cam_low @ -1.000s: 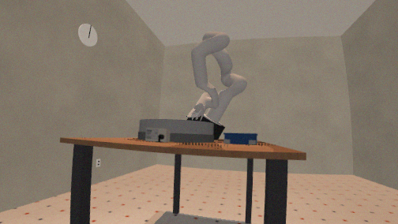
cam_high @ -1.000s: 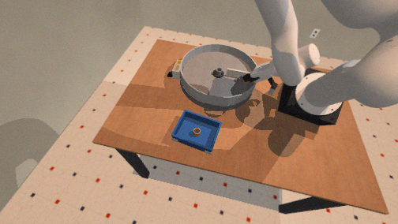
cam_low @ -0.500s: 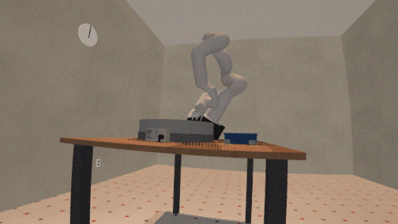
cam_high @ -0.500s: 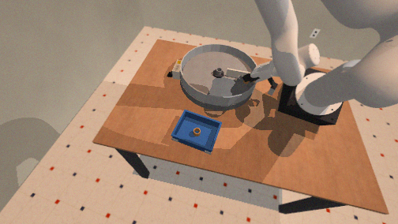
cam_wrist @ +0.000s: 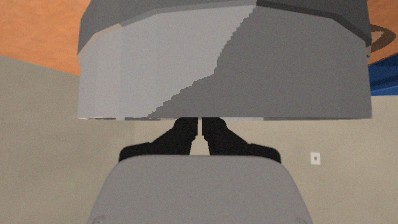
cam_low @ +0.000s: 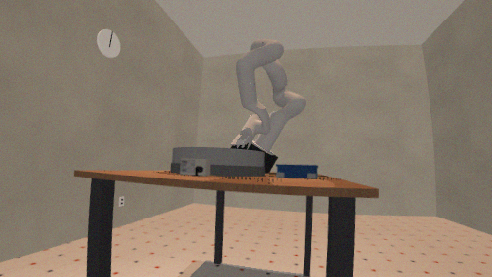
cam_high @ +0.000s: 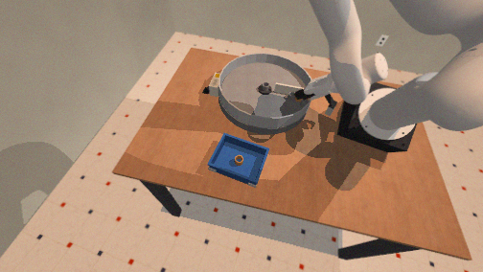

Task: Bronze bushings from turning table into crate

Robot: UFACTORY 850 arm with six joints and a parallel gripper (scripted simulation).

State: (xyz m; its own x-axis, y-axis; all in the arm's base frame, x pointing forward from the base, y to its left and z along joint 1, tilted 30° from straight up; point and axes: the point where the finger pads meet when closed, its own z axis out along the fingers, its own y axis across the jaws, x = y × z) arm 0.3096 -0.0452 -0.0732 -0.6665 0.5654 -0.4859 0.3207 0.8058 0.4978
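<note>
My gripper is now 170 mm short of the blue crate, 340 mm to the right of it and 70 mm above it. Round my hand: grey turning table 150 mm ahead, 20 mm to the right, 40 mm below.
</note>
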